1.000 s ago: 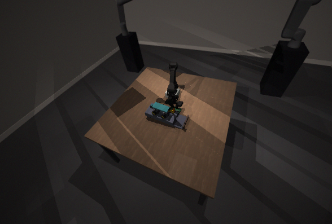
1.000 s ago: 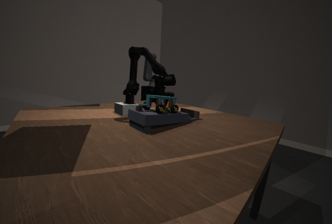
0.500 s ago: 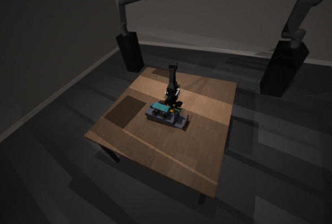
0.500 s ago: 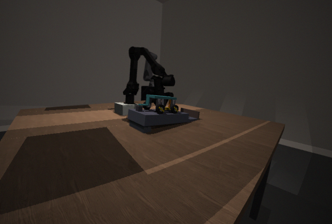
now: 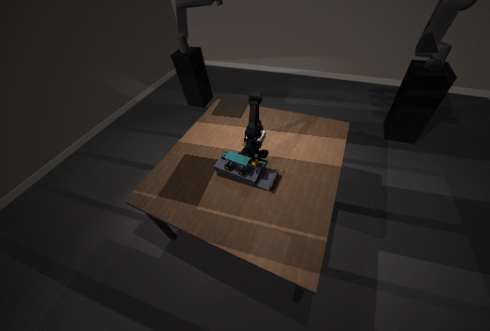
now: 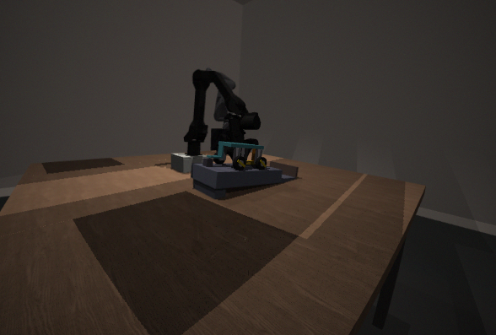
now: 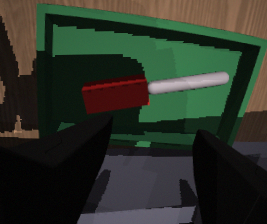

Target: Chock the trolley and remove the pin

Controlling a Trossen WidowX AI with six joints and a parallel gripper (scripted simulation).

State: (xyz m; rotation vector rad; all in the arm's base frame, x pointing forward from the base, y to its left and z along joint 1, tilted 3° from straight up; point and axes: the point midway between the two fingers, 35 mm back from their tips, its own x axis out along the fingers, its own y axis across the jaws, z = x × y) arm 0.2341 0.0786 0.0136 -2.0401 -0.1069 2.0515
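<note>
My gripper tip is now 10 mm past the red-headed stop pin and 30 mm above it. From my gripper tip the other things lie so: teal trolley (100 mm ahead, 100 mm to the right, 60 mm above); yellow chock (60 mm ahead, 40 mm above); grey ramp (100 mm ahead, 100 mm to the right).
</note>
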